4 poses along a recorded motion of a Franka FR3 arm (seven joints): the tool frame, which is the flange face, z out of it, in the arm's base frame.
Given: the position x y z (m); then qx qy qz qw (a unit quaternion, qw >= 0).
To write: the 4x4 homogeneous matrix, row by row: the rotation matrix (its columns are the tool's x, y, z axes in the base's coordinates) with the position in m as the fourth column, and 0 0 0 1 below. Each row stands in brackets. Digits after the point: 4 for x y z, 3 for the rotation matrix.
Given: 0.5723, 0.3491, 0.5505, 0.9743, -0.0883, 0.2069, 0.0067
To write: [[0.899, -0.175, 0.402, 0.5723], [-0.169, -0.984, -0.050, 0.3491], [0.404, -0.023, -0.914, 0.5505], [0, 0, 0, 1]]
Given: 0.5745, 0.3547, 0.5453, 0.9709, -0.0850, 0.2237, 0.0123
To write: [[0.885, -0.171, 0.432, 0.5745], [-0.160, -0.985, -0.062, 0.3547], [0.436, -0.014, -0.900, 0.5453], [0, 0, 0, 1]]
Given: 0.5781, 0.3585, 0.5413, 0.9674, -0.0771, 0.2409, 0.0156
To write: [[0.872, -0.157, 0.464, 0.5781], [-0.142, -0.988, -0.067, 0.3585], [0.468, -0.007, -0.883, 0.5413], [0, 0, 0, 1]]
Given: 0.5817, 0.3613, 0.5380, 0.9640, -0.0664, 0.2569, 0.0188
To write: [[0.859, -0.138, 0.493, 0.5817], [-0.118, -0.990, -0.070, 0.3613], [0.498, 0.002, -0.867, 0.5380], [0, 0, 0, 1]]
